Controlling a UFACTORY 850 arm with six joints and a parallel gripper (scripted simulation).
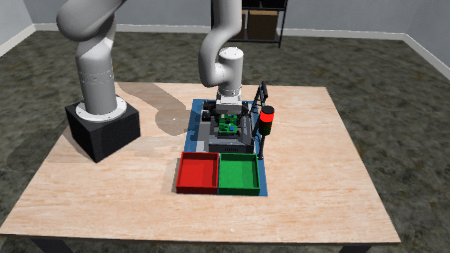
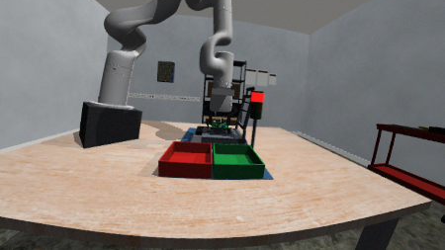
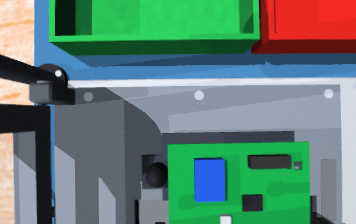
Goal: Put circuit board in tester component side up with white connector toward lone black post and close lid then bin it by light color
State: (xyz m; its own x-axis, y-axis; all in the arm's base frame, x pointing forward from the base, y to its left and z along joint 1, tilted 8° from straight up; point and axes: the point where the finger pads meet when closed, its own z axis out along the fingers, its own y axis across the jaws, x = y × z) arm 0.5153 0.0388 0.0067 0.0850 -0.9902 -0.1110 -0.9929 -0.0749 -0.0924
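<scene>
The dark nest is 10 mm ahead of my hand, 10 mm to the left of it and 30 mm below it. Also, from my hand: clear lid (120 mm ahead, 10 mm to the left, 80 mm above); green bin (60 mm ahead, 200 mm to the right, 90 mm below); green circuit board (10 mm below).
</scene>
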